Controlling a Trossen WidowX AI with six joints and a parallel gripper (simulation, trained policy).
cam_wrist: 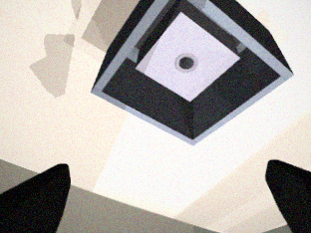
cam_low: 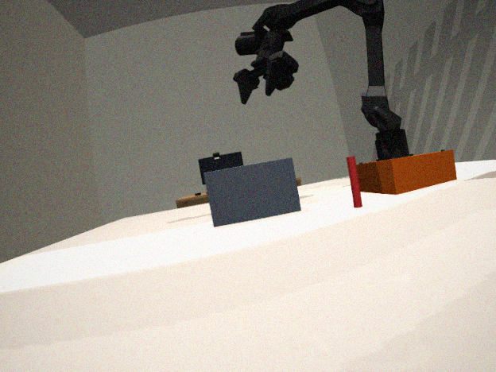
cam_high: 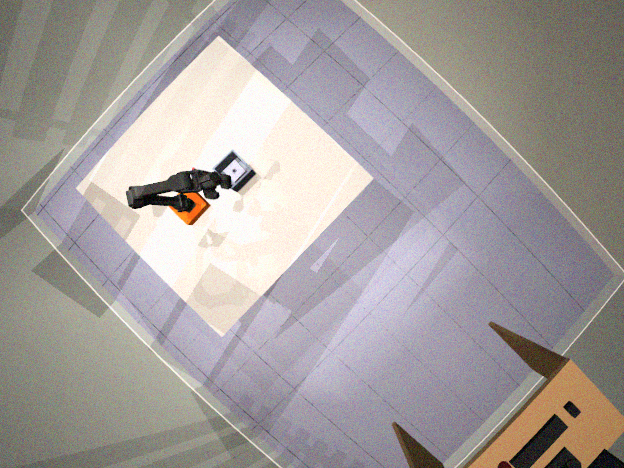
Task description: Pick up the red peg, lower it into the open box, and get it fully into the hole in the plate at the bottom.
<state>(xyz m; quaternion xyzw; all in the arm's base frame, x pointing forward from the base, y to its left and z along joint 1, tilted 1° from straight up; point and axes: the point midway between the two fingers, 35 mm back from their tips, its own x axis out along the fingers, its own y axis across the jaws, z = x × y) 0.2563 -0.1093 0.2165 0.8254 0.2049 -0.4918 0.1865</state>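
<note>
Now: gripper tip 22 cm to the right of the red peg, 21 cm above it and 10 cm past it. The rest, counted from my gripper tip: pale plate 21 cm below, 5 cm to the left, 5 cm ahead; dark box 22 cm below, 5 cm to the left, 5 cm ahead.
</note>
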